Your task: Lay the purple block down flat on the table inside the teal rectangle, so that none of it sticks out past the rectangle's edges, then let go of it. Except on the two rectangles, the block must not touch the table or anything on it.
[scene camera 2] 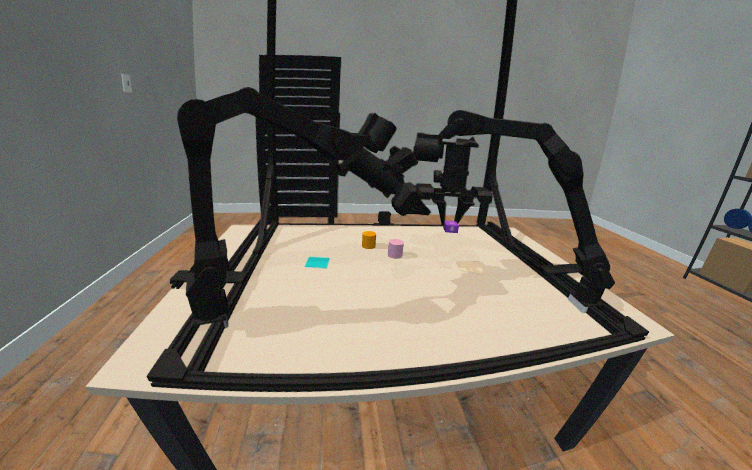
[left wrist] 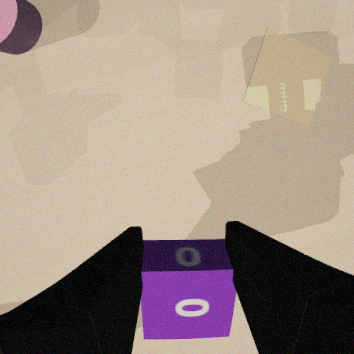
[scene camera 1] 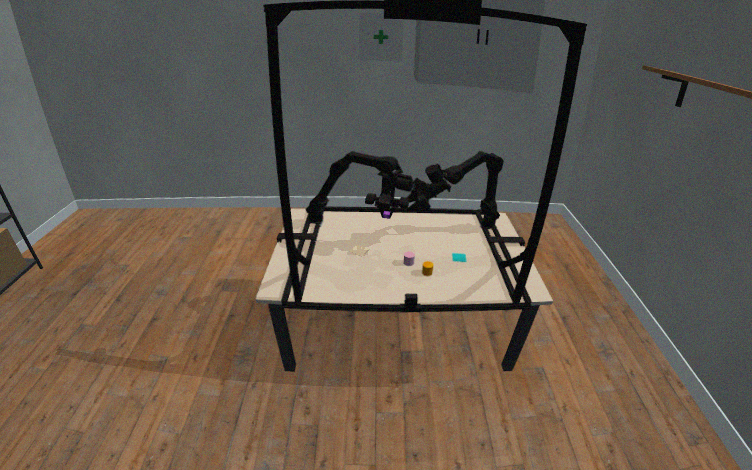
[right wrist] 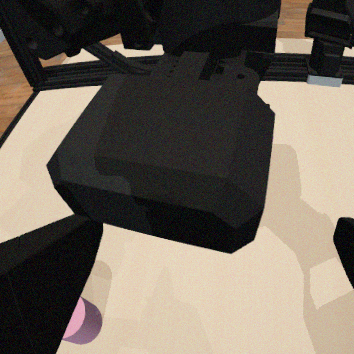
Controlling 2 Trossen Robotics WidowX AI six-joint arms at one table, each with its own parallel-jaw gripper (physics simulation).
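Frame: origin at the left arm's base, x ahead, y left, z up, level; centimetres.
Where they show: left gripper, fingertip midpoint: (scene camera 2: 448,225) (left wrist: 183,235) (scene camera 1: 386,217); right gripper, fingertip midpoint: (scene camera 2: 422,205) (scene camera 1: 404,206) (right wrist: 222,225); left arm's base, origin of the base link: (scene camera 2: 586,299) (scene camera 1: 315,220) (right wrist: 323,67); right arm's base, origin of the base link: (scene camera 2: 210,313) (scene camera 1: 488,225).
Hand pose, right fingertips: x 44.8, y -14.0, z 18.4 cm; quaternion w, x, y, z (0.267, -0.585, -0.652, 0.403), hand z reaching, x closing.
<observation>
Each offset is from my right fingertips to the top centre of the thing. "spot": to the spot under its first point.
The purple block @[dx -7.8, dy +0.5, dz -3.9 cm] (scene camera 1: 386,214) (scene camera 2: 451,227) (left wrist: 187,305) is held in the air above the table, a white ring mark on its face. My left gripper (scene camera 2: 450,222) (left wrist: 183,235) points down and is shut on it. My right gripper (scene camera 2: 427,210) is open and empty, tilted downward. The left gripper's dark housing fills much of the right wrist view, close in front of the right fingers, and hides the block there. The teal rectangle @[spot: dx +26.7, dy -7.4, dz -20.1 cm] (scene camera 1: 459,257) (scene camera 2: 317,262) lies on the table, well away from the block.
A pink cylinder @[dx +3.4, dy -13.9, dz -15.7 cm] (scene camera 1: 409,258) (scene camera 2: 395,248) (left wrist: 6,20) (right wrist: 75,320) and an orange cylinder @[dx +11.5, dy -20.1, dz -15.8 cm] (scene camera 1: 427,268) (scene camera 2: 368,239) stand between the teal rectangle and the pale yellow rectangle @[spot: dx -18.7, dy -7.9, dz -20.1 cm] (scene camera 1: 360,251) (scene camera 2: 470,266) (left wrist: 290,75). A black frame (scene camera 2: 354,381) borders the table.
</observation>
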